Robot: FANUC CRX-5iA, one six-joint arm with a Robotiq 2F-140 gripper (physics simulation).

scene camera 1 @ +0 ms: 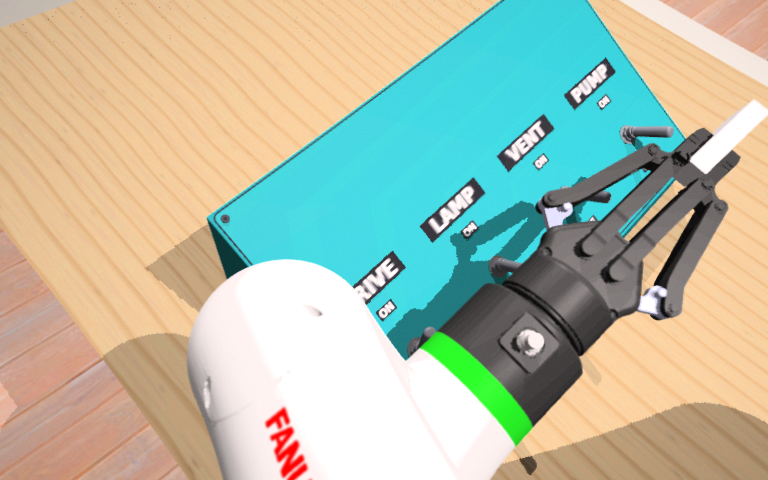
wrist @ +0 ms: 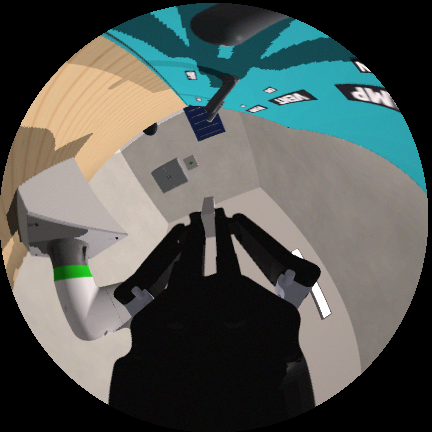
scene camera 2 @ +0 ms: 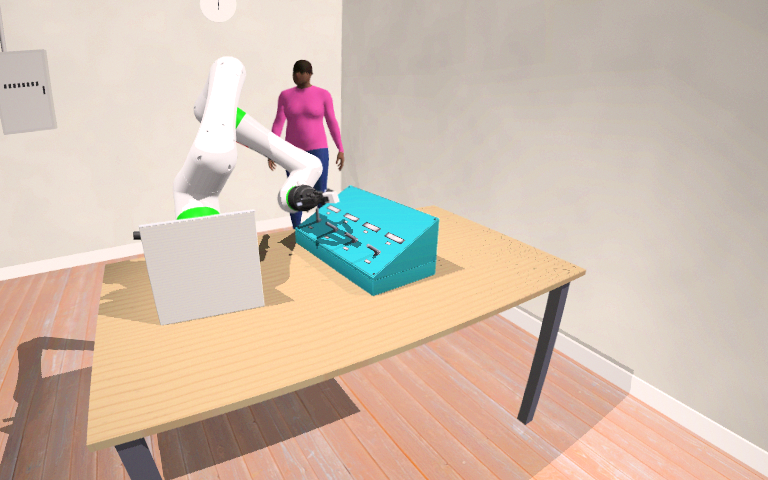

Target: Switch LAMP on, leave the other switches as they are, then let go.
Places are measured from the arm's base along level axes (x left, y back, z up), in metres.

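Pixels of known places: gripper, fingertip midpoint: (scene camera 1: 749, 114) (wrist: 209, 205) (scene camera 2: 335, 197); arm's base at its link origin: (wrist: 67, 246) (scene camera 2: 202, 247).
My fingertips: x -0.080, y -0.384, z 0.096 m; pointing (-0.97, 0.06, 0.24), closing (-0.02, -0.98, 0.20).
Observation:
For each thing: its top centre in the pictures, then the offset to it from my fingertips. Level surfaces: height alone.
- LAMP lever at its top centre: (scene camera 1: 523, 259) (scene camera 2: 330, 220) dx +0.148, dy -0.066, dz -0.125 m
- VENT lever at its top centre: (scene camera 1: 594, 185) (wrist: 225, 109) (scene camera 2: 350, 231) dx +0.028, dy -0.066, dz -0.125 m
- PUMP lever at its top centre: (scene camera 1: 657, 120) (scene camera 2: 372, 242) dx -0.092, dy -0.067, dz -0.125 m
- DRIVE lever at its top centre: (scene camera 1: 429, 331) (scene camera 2: 317, 208) dx +0.268, dy -0.078, dz -0.112 m
- wooden table at its surface level: dz -0.257 m
- DRIVE label at its top centre: (scene camera 1: 368, 284) dx +0.268, dy -0.147, dz -0.123 m
The teal switch box (scene camera 1: 339, 169) (scene camera 2: 404, 254) (wrist: 340, 115) carries four levers. The LAMP lever (scene camera 1: 505, 265) (scene camera 2: 330, 226) leans to its OFF side; the gripper body covers its end in scene camera 1. A dark lever (wrist: 232, 25), apparently LAMP's, is large at the top of the wrist view. The VENT lever (scene camera 1: 600, 196) (scene camera 2: 350, 237) and PUMP lever (scene camera 1: 654, 131) (scene camera 2: 373, 249) lean to OFF. The DRIVE lever (scene camera 2: 317, 214) stands toward ON. My gripper (scene camera 1: 727, 138) (scene camera 2: 330, 196) (wrist: 209, 205) is shut and empty, above the panel, its body over the LAMP lever in scene camera 1.
The box stands on a wooden table (scene camera 1: 113, 113) (scene camera 2: 243, 350). A pale upright board (scene camera 2: 201, 268) (wrist: 65, 195) stands near the arm's base. A person (scene camera 2: 305, 118) in pink stands behind the table. The white forearm covers part of the DRIVE label (scene camera 1: 380, 274).

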